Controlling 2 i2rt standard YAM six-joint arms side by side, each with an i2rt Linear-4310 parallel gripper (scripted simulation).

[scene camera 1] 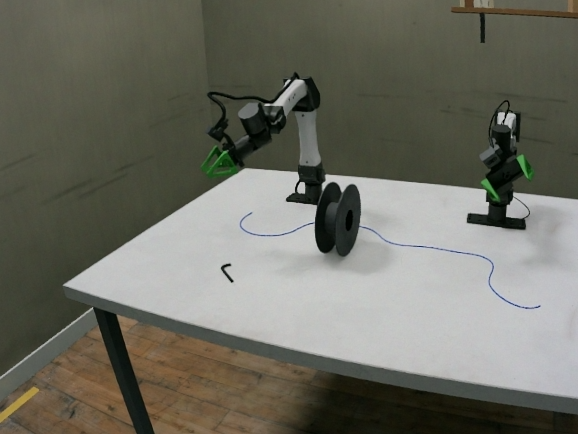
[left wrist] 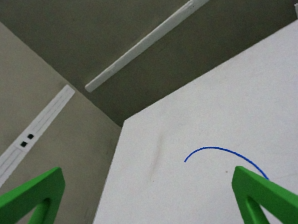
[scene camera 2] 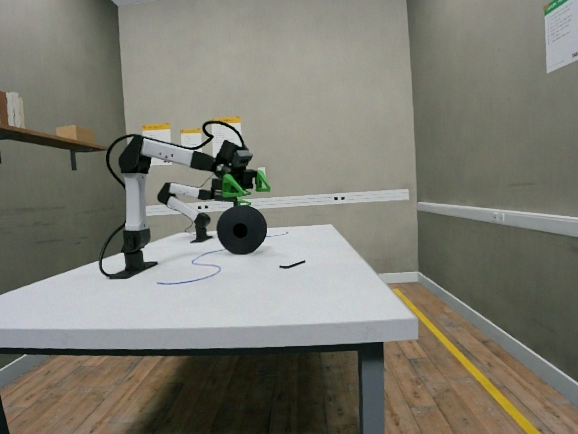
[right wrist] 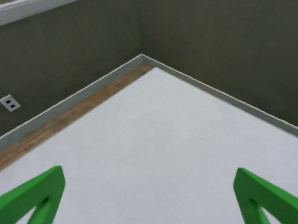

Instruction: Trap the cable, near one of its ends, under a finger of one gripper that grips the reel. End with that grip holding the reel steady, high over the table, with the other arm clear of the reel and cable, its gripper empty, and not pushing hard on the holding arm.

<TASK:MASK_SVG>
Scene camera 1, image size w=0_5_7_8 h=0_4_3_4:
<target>my left gripper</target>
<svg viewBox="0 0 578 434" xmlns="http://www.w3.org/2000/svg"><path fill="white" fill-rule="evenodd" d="M523 154L507 158L501 153L498 155L501 161L491 167L491 171L485 174L487 179L483 180L481 184L493 201L500 202L499 196L512 188L512 182L524 174L529 182L531 182L535 173ZM495 139L489 142L489 148L492 147L494 149L496 147L495 144L499 145Z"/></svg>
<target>my right gripper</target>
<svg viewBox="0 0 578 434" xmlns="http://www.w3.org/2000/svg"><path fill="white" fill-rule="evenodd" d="M222 120L215 129L218 130L220 127L223 127L222 134L225 135L224 137L227 142L222 144L223 148L221 151L218 146L215 146L201 167L203 172L208 171L207 176L209 178L238 174L236 165L239 165L240 168L244 167L243 160L257 152L257 149L253 148L255 146L254 143L250 144L249 141L251 139L247 134L233 143L230 136L224 132L228 124ZM230 169L229 171L213 174L215 169L229 167ZM216 154L218 156L217 161L213 164L213 166L206 167Z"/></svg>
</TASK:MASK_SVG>
